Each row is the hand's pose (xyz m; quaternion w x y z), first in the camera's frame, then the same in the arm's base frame.
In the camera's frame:
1: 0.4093 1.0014 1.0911 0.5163 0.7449 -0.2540 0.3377
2: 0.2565 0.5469 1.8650 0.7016 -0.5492 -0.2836 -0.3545
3: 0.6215 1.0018 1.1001 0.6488 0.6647 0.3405 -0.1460
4: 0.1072 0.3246 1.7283 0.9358 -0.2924 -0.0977 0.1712
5: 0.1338 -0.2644 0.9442 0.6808 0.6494 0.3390 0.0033
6: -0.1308 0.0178 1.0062 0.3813 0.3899 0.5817 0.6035
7: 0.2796 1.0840 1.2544 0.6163 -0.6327 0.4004 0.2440
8: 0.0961 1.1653 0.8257 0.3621 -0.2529 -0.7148 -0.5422
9: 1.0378 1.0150 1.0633 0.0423 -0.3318 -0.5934 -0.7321
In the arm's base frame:
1: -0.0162 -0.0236 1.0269 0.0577 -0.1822 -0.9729 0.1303
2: -0.2728 0.7702 0.6625 0.2227 -0.0334 0.0526 0.9729
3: -0.2074 -0.1160 1.0305 0.1293 0.5664 -0.8138 -0.0127
4: -0.0912 0.7424 0.4245 0.2803 -0.0872 -0.4385 -0.8494
5: 0.2155 0.0995 -0.2502 0.2447 0.4711 -0.8473 -0.0183
6: 0.4374 0.2518 0.0346 0.8212 0.1632 -0.5162 0.1801
7: 0.0268 0.1728 1.1263 0.6496 0.1123 0.0948 -0.7460
8: 0.3945 -0.1238 1.1561 0.7469 0.1560 0.0976 0.6389
9: -0.5562 -0.3463 1.0437 0.8525 0.0107 -0.2187 0.4746

